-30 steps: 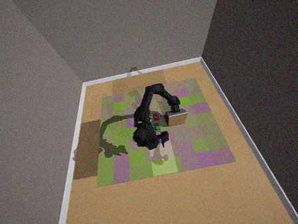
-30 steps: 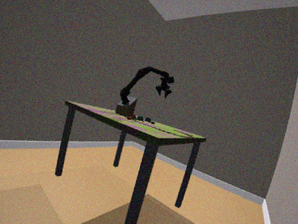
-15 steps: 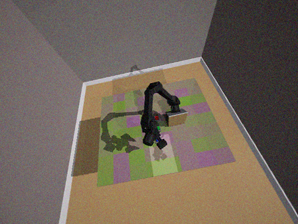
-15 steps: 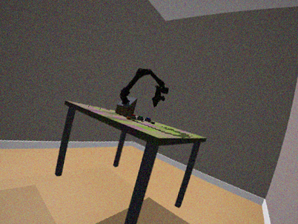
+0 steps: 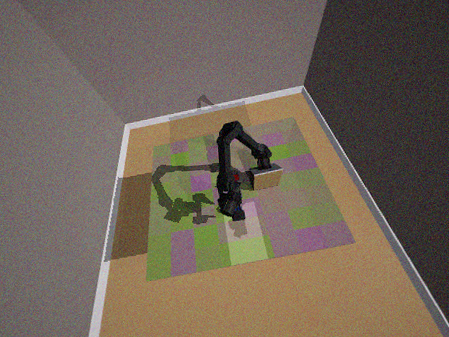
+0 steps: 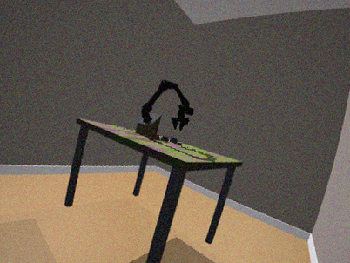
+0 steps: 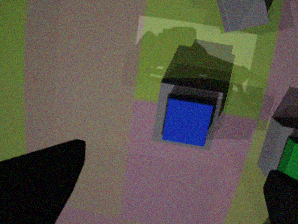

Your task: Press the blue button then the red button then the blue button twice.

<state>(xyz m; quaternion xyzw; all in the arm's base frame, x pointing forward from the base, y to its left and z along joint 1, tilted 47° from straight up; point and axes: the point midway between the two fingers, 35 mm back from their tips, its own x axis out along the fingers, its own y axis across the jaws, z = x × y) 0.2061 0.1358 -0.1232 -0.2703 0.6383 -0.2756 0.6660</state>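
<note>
Now: the blue button 10 mm behind my gripper tip, 10 mm to the right of it and 80 mm below it. From my gripper tip the other things lie so: grey block 80 mm ahead, 40 mm to the right, 110 mm below; then red button 40 mm behind, 210 mm to the right, 80 mm below; then green button 30 mm behind, 110 mm to the right, 80 mm below.
</note>
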